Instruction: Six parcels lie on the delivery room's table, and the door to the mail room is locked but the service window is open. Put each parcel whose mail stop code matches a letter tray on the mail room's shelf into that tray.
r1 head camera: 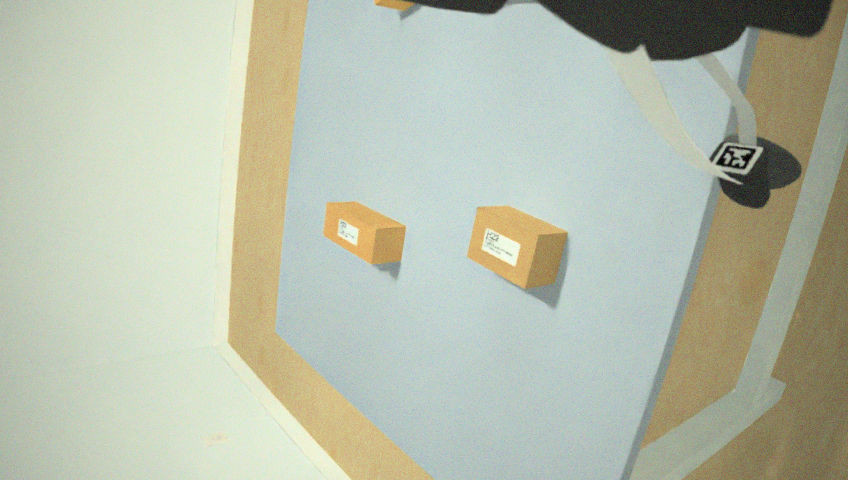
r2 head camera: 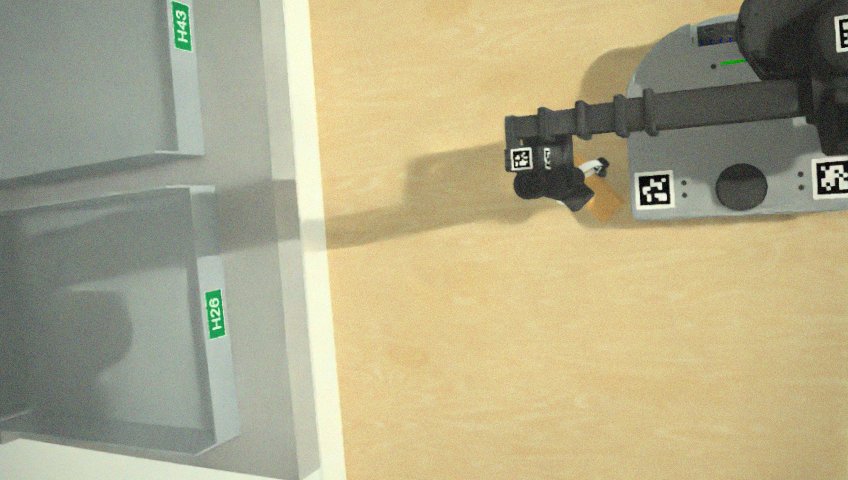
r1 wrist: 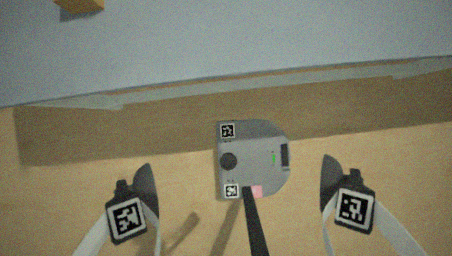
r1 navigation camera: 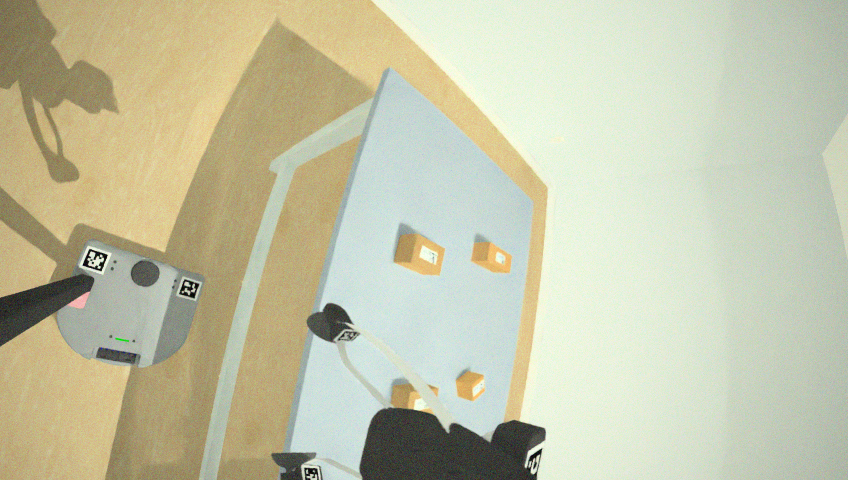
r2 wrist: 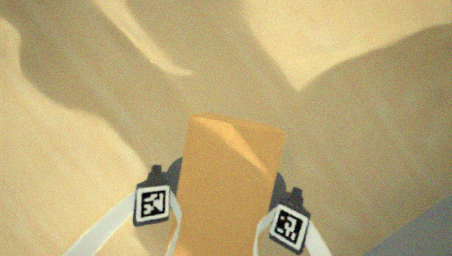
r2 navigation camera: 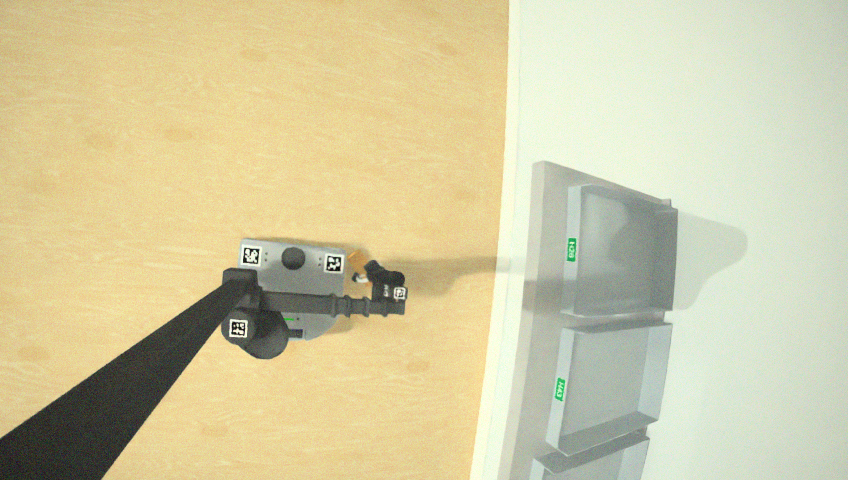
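Observation:
r1's gripper [r1 navigation camera: 312, 395] [r1 wrist: 240, 186] is open and empty beyond the table's [r1 head camera: 416, 356] [r1 navigation camera: 416, 148] [r1 wrist: 250, 30] front edge. In the r1 head and navigation views, a larger parcel [r1 head camera: 505, 246] [r1 navigation camera: 416, 254] and a smaller parcel [r1 head camera: 364, 233] [r1 navigation camera: 490, 256] lie side by side, labels too blurred to read surely. Two more parcels, one near r1's wrist [r1 navigation camera: 414, 393] and one beyond [r1 navigation camera: 471, 385], show in the navigation view. r2's gripper [r2 head camera: 586, 185] [r2 wrist: 227, 185] is shut on an orange-brown parcel [r2 head camera: 605, 201] [r2 navigation camera: 357, 260] [r2 wrist: 230, 165] low by its base; its label is hidden.
Tray H26 [r2 head camera: 223, 380] [r2 navigation camera: 572, 220] and tray H43 [r2 head camera: 187, 118] [r2 navigation camera: 555, 422] stand on the grey shelf [r2 head camera: 261, 356] [r2 navigation camera: 536, 190] along the wall. Part of a third tray shows beyond H43. r1's base [r1 navigation camera: 127, 309] [r1 wrist: 252, 150] stands before the table; r2's base [r2 head camera: 690, 154] [r2 navigation camera: 297, 276] stands apart from the shelf.

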